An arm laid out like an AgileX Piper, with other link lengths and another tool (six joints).
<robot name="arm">
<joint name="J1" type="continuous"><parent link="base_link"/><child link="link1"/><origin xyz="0 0 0.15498" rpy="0 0 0"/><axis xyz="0 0 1"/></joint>
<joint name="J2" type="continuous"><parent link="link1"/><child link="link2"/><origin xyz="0 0 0" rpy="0 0 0"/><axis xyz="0 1 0"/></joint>
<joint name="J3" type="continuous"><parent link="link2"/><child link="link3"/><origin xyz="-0.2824 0 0.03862" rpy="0 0 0"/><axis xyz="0 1 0"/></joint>
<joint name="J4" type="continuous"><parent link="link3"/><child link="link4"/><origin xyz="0.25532 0 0.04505" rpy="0 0 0"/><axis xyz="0.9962 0 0.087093"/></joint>
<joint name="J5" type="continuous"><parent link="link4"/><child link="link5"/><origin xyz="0 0 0" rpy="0 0 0"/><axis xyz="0 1 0"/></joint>
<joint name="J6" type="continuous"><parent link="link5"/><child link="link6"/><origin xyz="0.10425 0 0.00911" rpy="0 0 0"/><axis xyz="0.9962 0 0.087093"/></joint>
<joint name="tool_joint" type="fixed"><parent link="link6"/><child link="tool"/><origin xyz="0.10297 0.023 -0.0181" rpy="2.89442 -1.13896 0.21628"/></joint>
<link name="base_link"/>
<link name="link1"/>
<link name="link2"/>
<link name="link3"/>
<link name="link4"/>
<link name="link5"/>
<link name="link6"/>
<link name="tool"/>
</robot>
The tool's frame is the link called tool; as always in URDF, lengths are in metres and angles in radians. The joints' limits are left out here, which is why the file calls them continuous.
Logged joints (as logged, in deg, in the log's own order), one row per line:
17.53, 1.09, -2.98, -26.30, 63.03, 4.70
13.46, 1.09, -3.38, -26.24, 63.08, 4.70
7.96, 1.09, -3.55, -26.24, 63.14, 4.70
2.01, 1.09, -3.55, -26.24, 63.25, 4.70
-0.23, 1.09, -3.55, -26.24, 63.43, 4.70
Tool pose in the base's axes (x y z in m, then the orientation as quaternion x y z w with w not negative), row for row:
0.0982, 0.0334, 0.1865, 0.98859, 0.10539, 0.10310, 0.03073
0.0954, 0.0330, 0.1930, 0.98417, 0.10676, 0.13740, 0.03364
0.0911, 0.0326, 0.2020, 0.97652, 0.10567, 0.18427, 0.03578
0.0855, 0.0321, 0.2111, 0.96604, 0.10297, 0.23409, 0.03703
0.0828, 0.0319, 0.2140, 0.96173, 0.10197, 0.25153, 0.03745
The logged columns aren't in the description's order. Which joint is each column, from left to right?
Columns, left to right: J2, J4, J6, J3, J5, J1.
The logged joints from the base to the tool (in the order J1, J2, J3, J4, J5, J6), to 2 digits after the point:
4.70, 17.53, -26.30, 1.09, 63.03, -2.98
4.70, 13.46, -26.24, 1.09, 63.08, -3.38
4.70, 7.96, -26.24, 1.09, 63.14, -3.55
4.70, 2.01, -26.24, 1.09, 63.25, -3.55
4.70, -0.23, -26.24, 1.09, 63.43, -3.55

